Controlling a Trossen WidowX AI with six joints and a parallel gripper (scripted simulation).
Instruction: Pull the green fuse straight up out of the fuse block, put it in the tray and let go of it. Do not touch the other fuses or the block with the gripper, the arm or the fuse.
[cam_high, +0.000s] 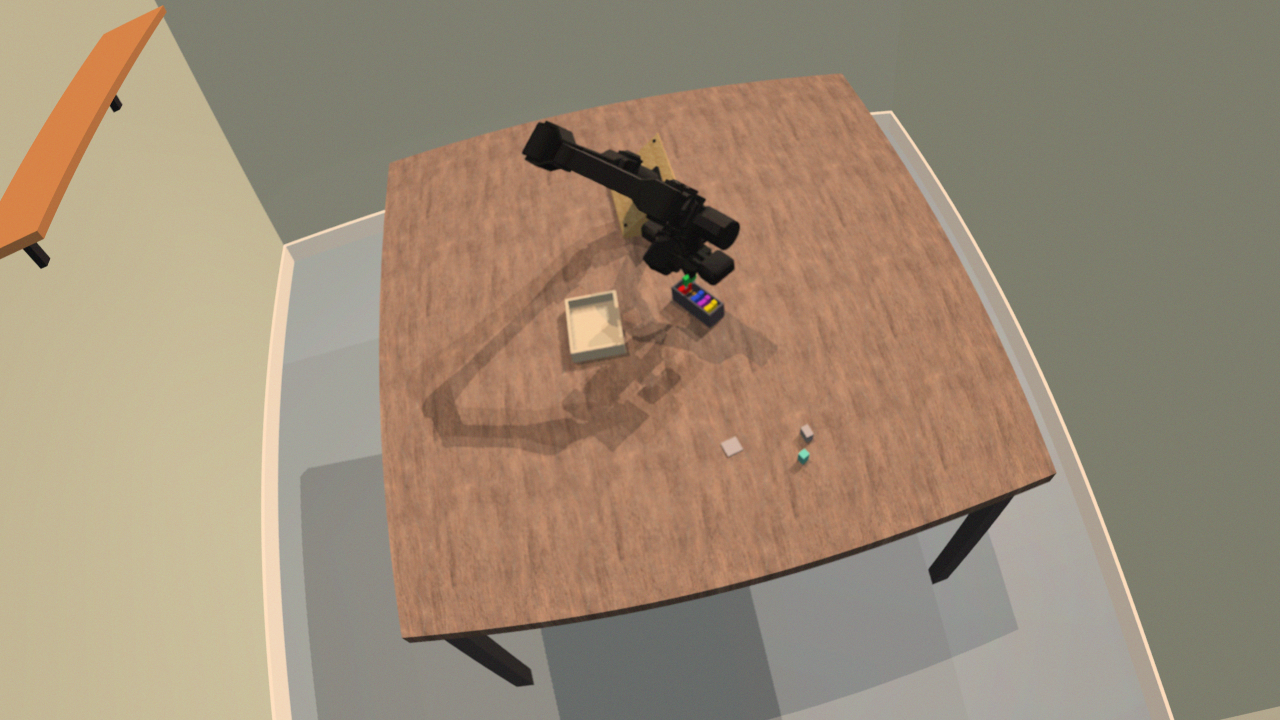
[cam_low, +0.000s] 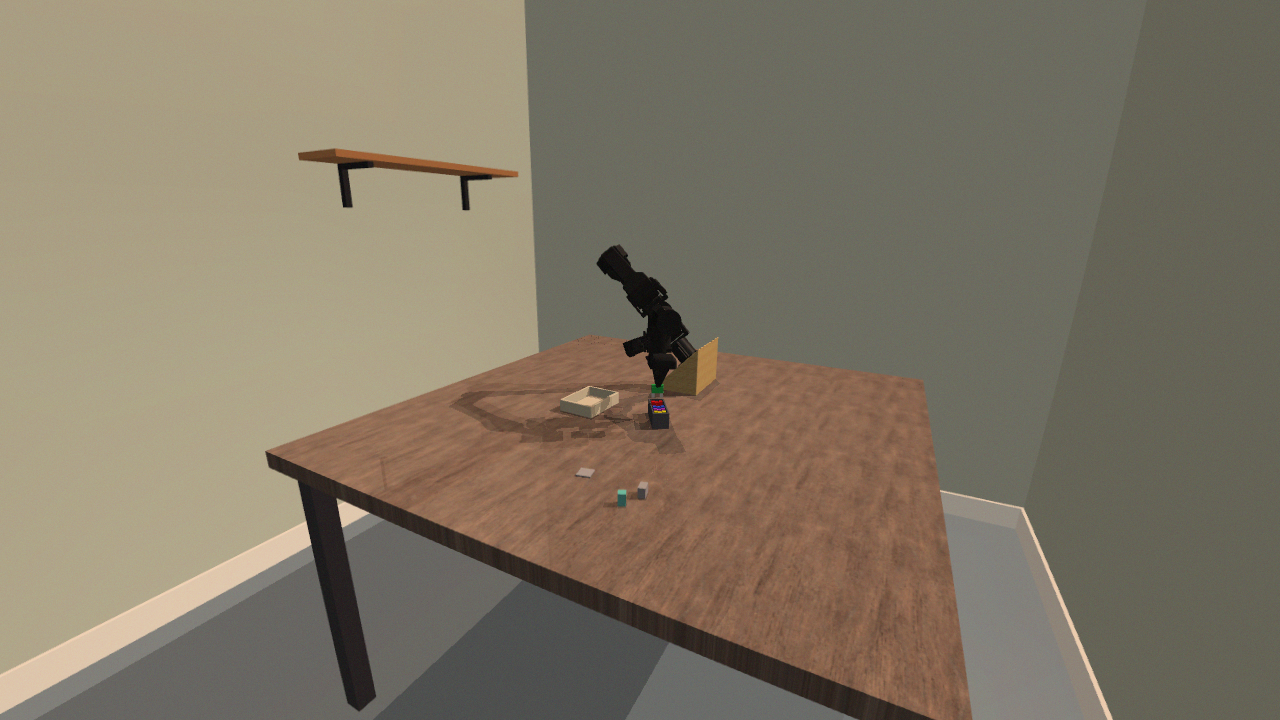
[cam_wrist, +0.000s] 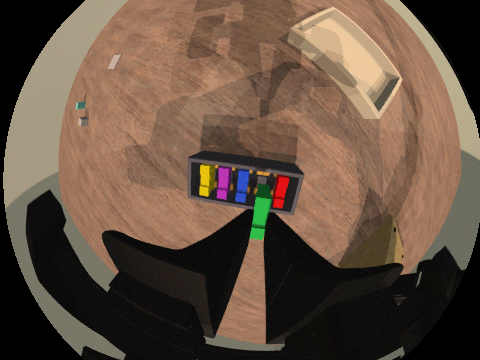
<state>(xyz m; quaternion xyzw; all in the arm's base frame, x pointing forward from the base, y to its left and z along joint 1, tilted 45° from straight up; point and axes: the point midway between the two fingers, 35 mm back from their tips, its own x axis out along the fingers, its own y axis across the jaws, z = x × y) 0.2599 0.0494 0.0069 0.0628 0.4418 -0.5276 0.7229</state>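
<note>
My gripper tip is now 19 cm to the left of the beige tray, 8 cm above it and 2 cm short of it. From my gripper tip the other things lie so: green fuse 1 cm below; then blue fuse 6 cm below, 1 cm to the left, 1 cm ahead; then red fuse 6 cm below, 2 cm behind, 1 cm to the right.
</note>
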